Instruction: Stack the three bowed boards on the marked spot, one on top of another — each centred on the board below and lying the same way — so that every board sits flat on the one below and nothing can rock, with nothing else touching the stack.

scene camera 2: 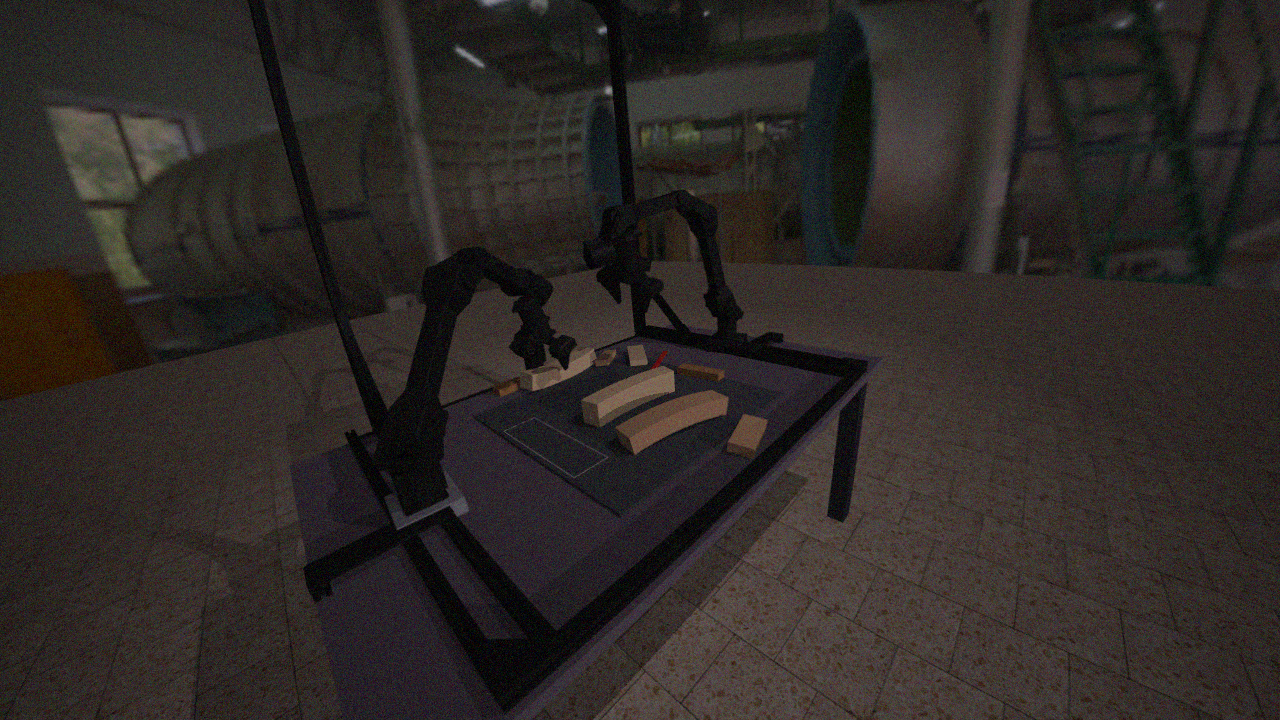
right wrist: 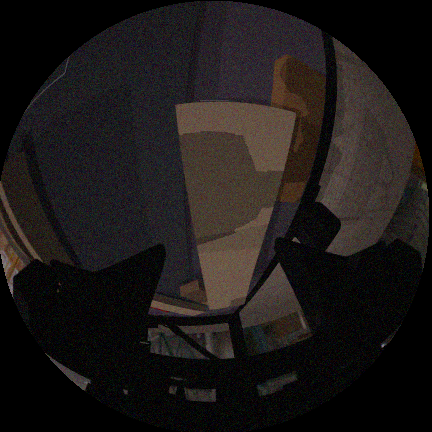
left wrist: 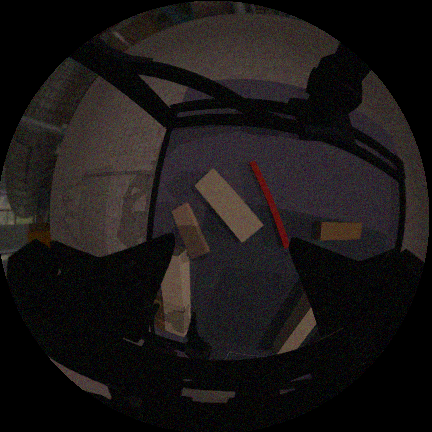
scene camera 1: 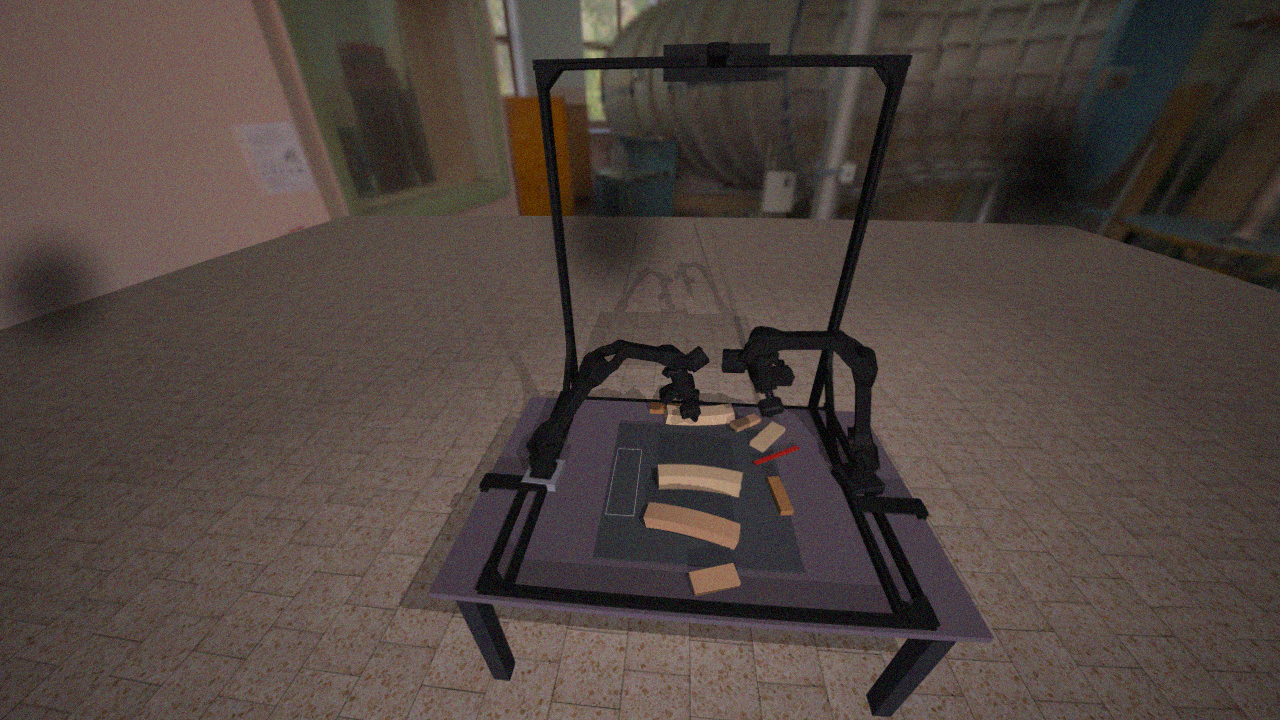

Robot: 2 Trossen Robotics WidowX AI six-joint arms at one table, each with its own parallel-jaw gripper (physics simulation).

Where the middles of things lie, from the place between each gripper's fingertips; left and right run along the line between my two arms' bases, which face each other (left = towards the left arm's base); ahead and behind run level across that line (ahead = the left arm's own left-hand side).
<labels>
I see my left gripper 3 cm past the pale block (left wrist: 225,201), 3 cm to the right of it and 15 cm above it.
Now: the pale block 24 cm to the left of my right hand, 8 cm ahead of it and 3 cm below it.
</labels>
